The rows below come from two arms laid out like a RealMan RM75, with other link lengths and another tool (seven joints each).
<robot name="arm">
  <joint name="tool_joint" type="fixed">
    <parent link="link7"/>
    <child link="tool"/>
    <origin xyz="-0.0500 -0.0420 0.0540" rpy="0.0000 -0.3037 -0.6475"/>
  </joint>
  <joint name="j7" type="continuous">
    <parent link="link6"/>
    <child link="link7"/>
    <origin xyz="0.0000 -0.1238 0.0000" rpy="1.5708 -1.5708 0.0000"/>
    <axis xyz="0 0 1"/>
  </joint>
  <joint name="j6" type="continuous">
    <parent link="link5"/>
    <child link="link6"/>
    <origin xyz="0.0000 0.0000 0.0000" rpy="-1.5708 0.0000 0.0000"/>
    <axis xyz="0 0 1"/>
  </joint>
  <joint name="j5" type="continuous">
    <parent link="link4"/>
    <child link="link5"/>
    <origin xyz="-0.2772 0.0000 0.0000" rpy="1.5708 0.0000 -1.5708"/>
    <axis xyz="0 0 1"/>
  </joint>
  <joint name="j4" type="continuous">
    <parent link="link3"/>
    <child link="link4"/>
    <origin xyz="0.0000 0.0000 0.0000" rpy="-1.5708 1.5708 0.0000"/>
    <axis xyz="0 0 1"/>
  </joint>
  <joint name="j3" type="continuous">
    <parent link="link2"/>
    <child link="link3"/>
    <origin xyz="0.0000 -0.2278 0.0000" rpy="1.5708 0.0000 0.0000"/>
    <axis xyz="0 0 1"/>
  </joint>
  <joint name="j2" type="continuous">
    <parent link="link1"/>
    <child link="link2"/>
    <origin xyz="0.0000 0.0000 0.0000" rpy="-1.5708 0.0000 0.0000"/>
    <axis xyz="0 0 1"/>
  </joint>
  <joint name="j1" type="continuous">
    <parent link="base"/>
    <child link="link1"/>
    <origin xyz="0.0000 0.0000 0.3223" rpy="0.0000 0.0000 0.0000"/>
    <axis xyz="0 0 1"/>
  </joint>
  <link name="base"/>
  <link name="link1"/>
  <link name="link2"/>
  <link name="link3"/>
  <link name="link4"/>
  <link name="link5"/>
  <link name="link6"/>
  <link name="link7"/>
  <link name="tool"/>
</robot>
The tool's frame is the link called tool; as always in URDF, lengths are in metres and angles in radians. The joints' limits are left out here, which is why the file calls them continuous.
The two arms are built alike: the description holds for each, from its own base.
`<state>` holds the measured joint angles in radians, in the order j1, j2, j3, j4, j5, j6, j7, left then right.
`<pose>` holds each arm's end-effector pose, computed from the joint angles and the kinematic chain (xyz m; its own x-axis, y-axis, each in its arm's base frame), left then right.
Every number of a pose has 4 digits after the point.
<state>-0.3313 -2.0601 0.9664 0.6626 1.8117 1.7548 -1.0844 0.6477 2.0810 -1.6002 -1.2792 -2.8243 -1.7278 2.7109</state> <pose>-0.2523 0.3550 0.0726 0.7842 -0.6197 0.0304 -0.5429 -0.7091 -0.4499 0.2255 0.3835 0.0932 0.1751 -0.9437 -0.2808 -0.6736 0.0931 -0.7332</pose>
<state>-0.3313 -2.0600 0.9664 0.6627 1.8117 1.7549 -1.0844 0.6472 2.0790 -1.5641 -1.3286 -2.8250 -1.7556 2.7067</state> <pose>-0.2523 0.3550 0.0726 0.7842 -0.6198 0.0303 -0.5430 -0.7090 -0.4499 0.2166 0.3859 0.1052 0.1774 -0.9347 -0.3081 -0.6898 0.1052 -0.7163</pose>
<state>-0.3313 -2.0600 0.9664 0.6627 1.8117 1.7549 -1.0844 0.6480 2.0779 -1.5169 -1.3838 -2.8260 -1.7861 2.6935</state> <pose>-0.2523 0.3550 0.0726 0.7842 -0.6198 0.0303 -0.5430 -0.7090 -0.4499 0.2070 0.3888 0.1200 0.1825 -0.9231 -0.3384 -0.7098 0.1145 -0.6950</pose>
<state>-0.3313 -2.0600 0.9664 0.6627 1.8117 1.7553 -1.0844 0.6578 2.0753 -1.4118 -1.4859 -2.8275 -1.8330 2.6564</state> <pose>-0.2523 0.3549 0.0726 0.7840 -0.6200 0.0306 -0.5431 -0.7090 -0.4498 0.1892 0.3961 0.1523 0.2011 -0.8908 -0.4074 -0.7514 0.1265 -0.6476</pose>
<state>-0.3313 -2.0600 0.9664 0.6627 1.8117 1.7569 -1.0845 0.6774 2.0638 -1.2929 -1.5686 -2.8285 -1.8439 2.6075</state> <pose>-0.2521 0.3547 0.0726 0.7836 -0.6205 0.0320 -0.5431 -0.7091 -0.4496 0.1756 0.4076 0.1899 0.2319 -0.8353 -0.4984 -0.7918 0.1356 -0.5956</pose>
